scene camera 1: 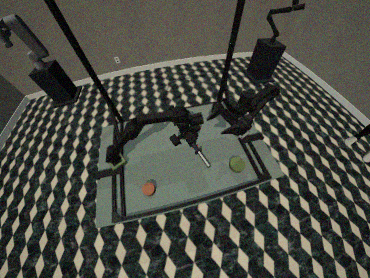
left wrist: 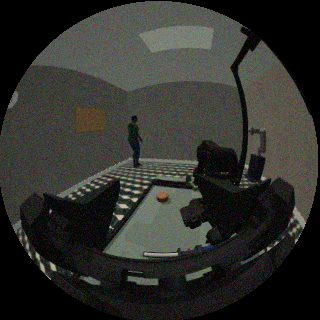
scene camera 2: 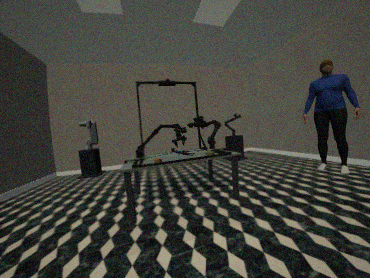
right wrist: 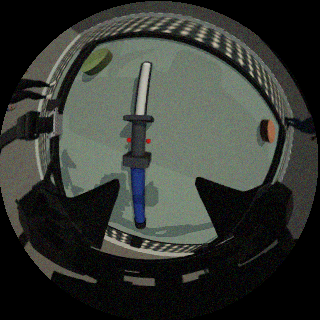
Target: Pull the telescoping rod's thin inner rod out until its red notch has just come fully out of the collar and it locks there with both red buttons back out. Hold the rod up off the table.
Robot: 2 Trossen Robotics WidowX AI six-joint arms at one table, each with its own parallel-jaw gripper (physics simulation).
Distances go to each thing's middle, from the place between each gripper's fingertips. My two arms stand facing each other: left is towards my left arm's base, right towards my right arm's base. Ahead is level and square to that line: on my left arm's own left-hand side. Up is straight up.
Labels:
The telescoping rod (right wrist: 137, 159) is 2 cm behind my right hand, 4 cm to the left of it and 8 cm below it.
I see the telescoping rod 33 cm below my left hand, 14 cm behind it and 6 cm to the right of it.

